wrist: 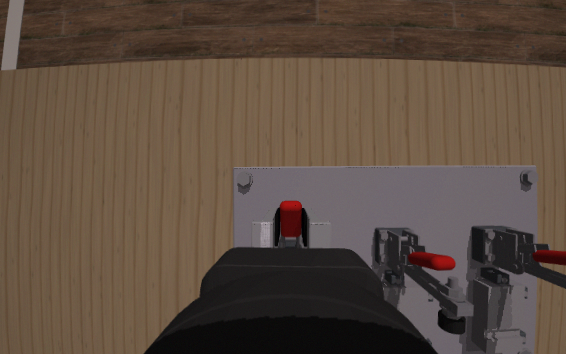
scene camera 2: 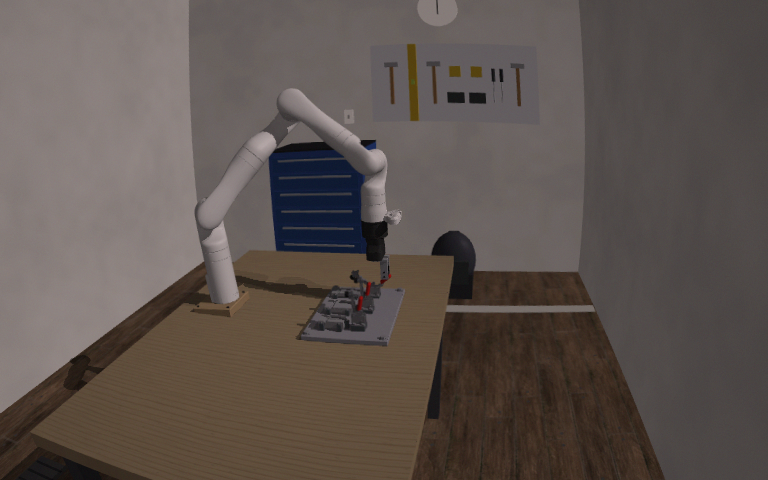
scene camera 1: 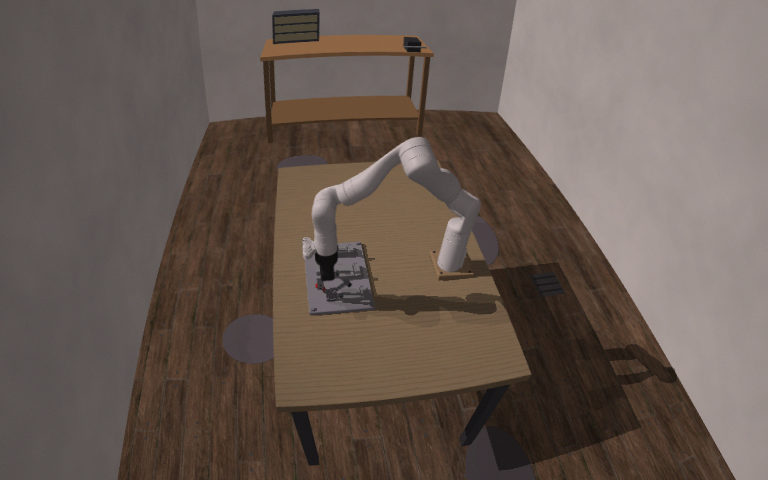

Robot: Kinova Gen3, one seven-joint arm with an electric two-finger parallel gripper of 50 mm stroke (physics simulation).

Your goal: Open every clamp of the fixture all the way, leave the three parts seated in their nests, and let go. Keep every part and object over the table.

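Frame: origin at the arm's base, x ahead, y left, z up, level; metres.
Seen in the pictures: gripper, between the fingertips: (wrist: 290, 221) (scene camera 2: 385, 277) (scene camera 1: 320, 286); arm's base, origin of its link: (scene camera 2: 226, 298) (scene camera 1: 448, 263).
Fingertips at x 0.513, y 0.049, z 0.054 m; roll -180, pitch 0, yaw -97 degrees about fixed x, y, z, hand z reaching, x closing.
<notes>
Pixels of each thing's top centre, then the offset from my fingertips to it. Level surfaces: height alone.
- middle clamp's red handle, centre of its top: (wrist: 446, 265) (scene camera 2: 368, 282) dx -0.040, dy -0.106, dz +0.027 m
- end clamp's red handle, centre of its top: (scene camera 2: 360, 296) dx -0.052, dy -0.216, dz +0.032 m
- wooden table, height of its surface: dz -0.077 m
The grey fixture plate (scene camera 1: 314, 301) (scene camera 2: 386, 322) (wrist: 330, 192) lies on the table and bears three clamps in a row. My gripper (scene camera 2: 385, 270) (wrist: 290, 221) is shut on the red handle of the end clamp, leftmost in the wrist view; this handle leans out toward the table edge. That clamp's arm (scene camera 2: 362, 279) stands raised with its dark tip up. The middle clamp's red handle (scene camera 2: 368, 288) (wrist: 431, 260) and the other end clamp's red handle (scene camera 2: 360, 302) (wrist: 552, 257) stand roughly upright. Grey blocks sit in front of the clamps; parts and nests are hard to tell apart, and the held clamp's part is hidden in the wrist view.
The wooden table (scene camera 1: 396, 345) (scene camera 2: 254, 390) (wrist: 125, 150) has an edge close beyond the handle side of the plate. The arm's base plate (scene camera 1: 453, 275) (scene camera 2: 231, 310) is on the opposite side. Bolt heads (wrist: 244, 179) (wrist: 528, 177) stand at the plate's corners.
</notes>
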